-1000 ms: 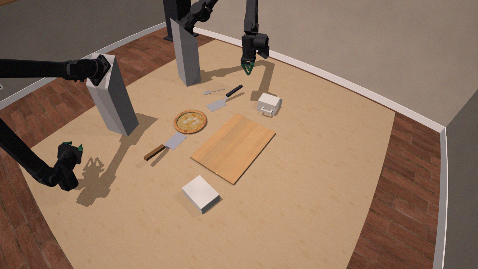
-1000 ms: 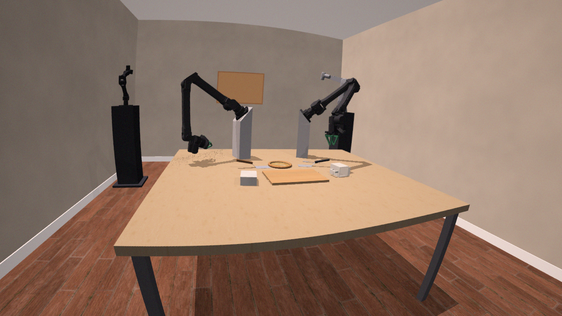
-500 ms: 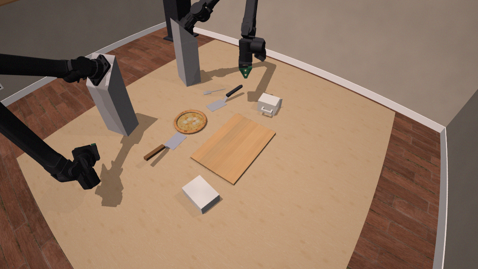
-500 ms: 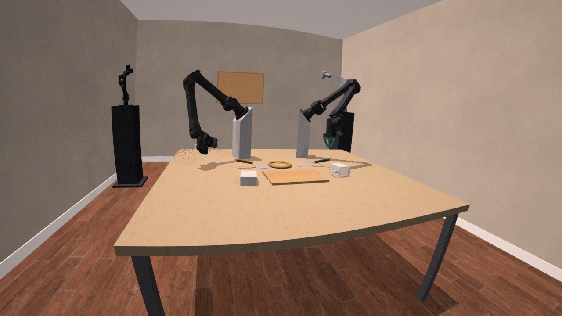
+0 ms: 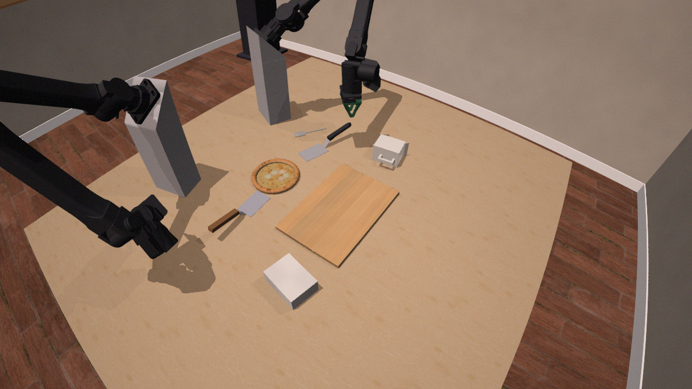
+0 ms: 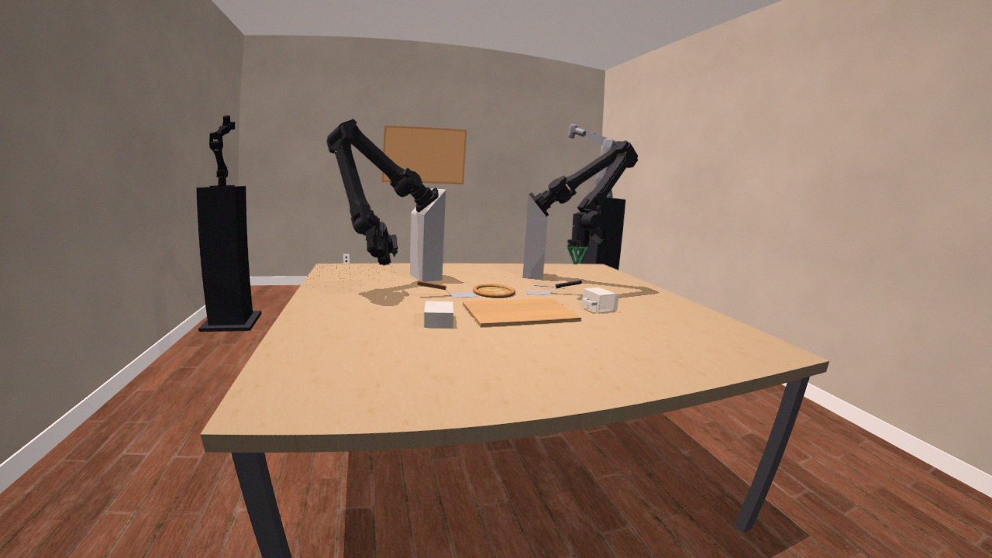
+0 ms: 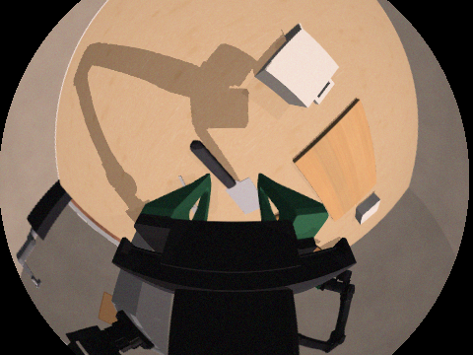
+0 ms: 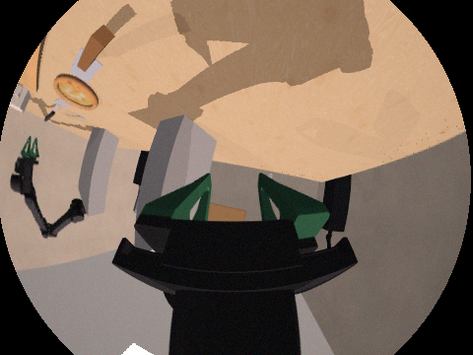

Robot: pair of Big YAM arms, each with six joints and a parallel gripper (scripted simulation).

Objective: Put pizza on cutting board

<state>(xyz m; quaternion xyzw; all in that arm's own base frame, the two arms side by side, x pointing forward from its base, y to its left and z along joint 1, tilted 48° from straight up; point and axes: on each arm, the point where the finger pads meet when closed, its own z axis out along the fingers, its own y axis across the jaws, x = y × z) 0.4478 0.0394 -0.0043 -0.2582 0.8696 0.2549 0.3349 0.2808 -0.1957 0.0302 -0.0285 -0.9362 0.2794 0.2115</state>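
My right gripper is now 220 mm to the right of the brown-handled turner, 130 mm short of it and 120 mm above it. Round my right hand: wooden cutting board (430 mm to the left, 380 mm ahead, 130 mm below); then grey utensil (710 mm to the left, 140 mm below, 30 mm ahead); then pizza (430 mm to the left, 130 mm below, 100 mm ahead).
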